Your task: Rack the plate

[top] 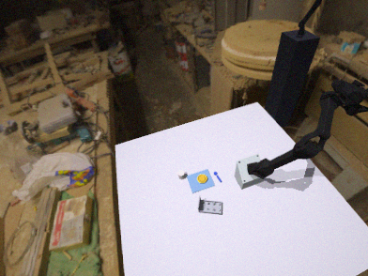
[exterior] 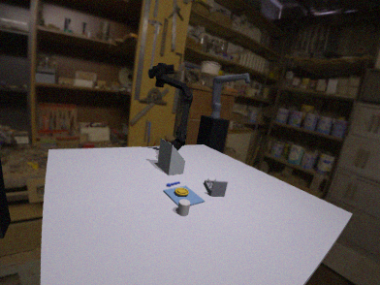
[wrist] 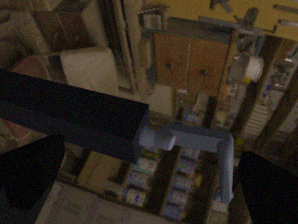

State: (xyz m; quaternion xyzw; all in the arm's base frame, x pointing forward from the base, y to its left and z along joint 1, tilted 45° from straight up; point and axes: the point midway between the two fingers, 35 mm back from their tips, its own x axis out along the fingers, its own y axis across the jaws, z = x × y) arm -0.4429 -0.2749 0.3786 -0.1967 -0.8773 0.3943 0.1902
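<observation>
Right now the yellow plate is 800 mm ahead of my gripper tip, 530 mm below it and 160 mm to the right of it. Round my gripper tip: blue spoon: 700 mm ahead, 540 mm below, 160 mm to the right; then blue mat: 810 mm ahead, 540 mm below, 160 mm to the right; then dish rack: 800 mm ahead, 520 mm below, 30 mm to the left.
</observation>
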